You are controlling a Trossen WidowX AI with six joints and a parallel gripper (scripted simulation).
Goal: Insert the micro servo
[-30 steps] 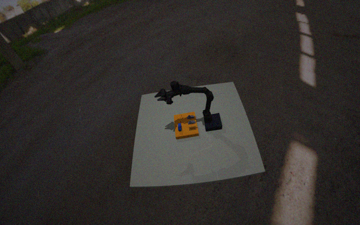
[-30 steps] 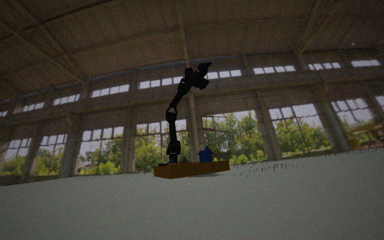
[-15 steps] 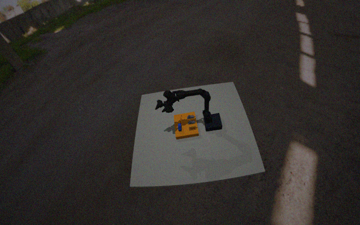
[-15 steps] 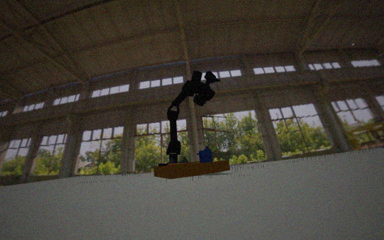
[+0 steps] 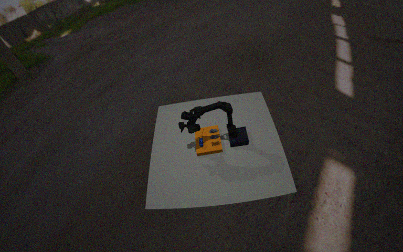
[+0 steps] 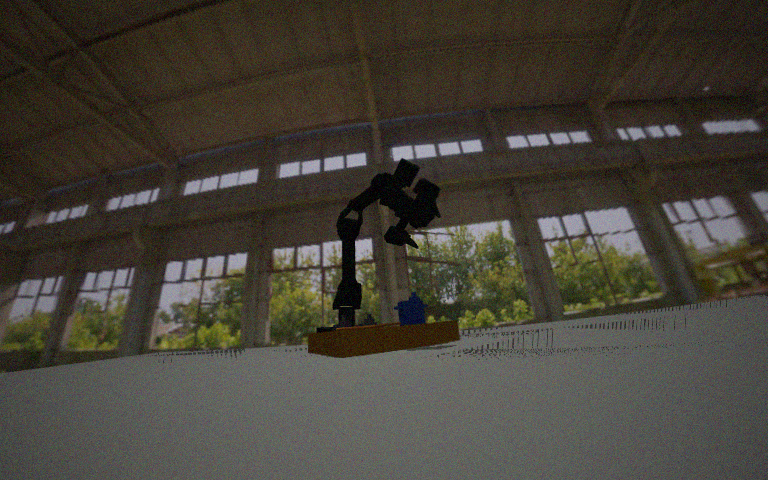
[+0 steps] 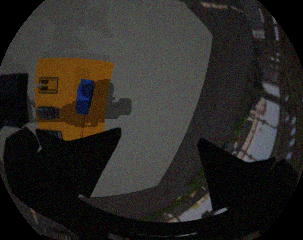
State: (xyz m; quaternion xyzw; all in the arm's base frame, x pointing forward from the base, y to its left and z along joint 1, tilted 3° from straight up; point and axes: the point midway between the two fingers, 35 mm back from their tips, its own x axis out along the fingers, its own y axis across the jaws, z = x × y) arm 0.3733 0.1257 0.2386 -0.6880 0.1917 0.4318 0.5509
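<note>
My gripper tip is 22 cm above the orange deck, 11 cm past it and 8 cm to the left of it.
</note>
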